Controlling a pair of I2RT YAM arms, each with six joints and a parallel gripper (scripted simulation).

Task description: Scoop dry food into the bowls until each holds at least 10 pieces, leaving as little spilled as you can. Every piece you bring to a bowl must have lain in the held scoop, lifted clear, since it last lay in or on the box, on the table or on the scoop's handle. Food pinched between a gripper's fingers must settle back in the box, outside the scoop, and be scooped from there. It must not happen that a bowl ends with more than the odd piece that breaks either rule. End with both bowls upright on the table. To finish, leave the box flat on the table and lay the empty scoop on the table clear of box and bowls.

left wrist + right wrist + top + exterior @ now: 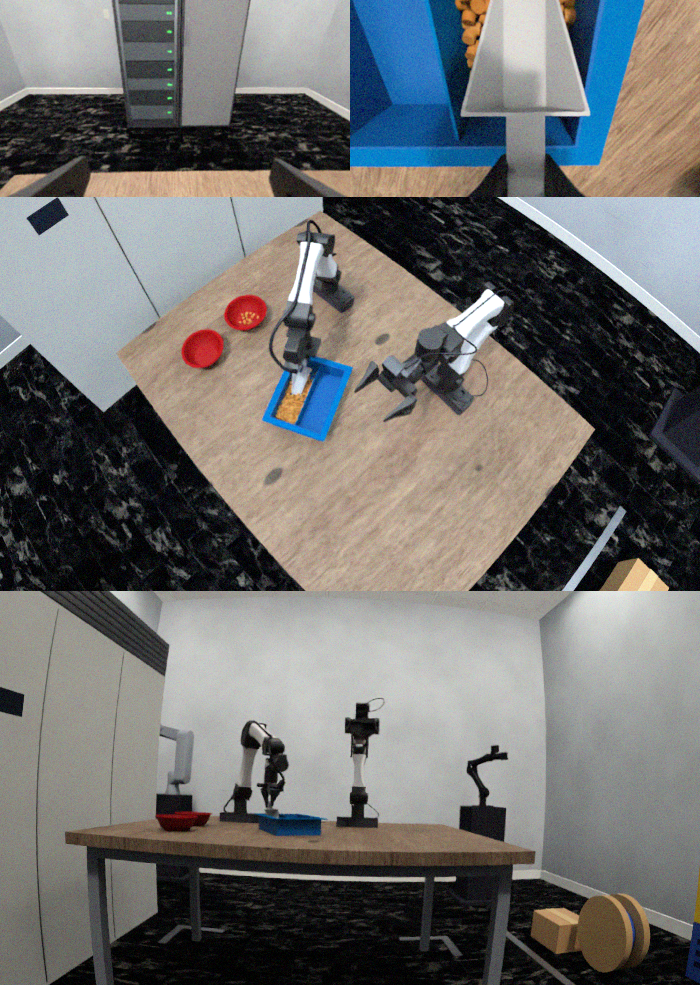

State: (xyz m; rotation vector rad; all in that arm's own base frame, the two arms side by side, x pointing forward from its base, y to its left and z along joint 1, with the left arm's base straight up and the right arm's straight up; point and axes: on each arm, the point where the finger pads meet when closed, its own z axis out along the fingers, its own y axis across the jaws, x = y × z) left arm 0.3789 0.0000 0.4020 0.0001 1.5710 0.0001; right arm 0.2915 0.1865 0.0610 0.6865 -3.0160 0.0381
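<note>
The blue box is 7 cm ahead of my right hand, 9 cm to the left of it and 5 cm below it. Also, from my right hand: grey scoop: 3 cm ahead, 1 cm to the left, 3 cm below.
</note>
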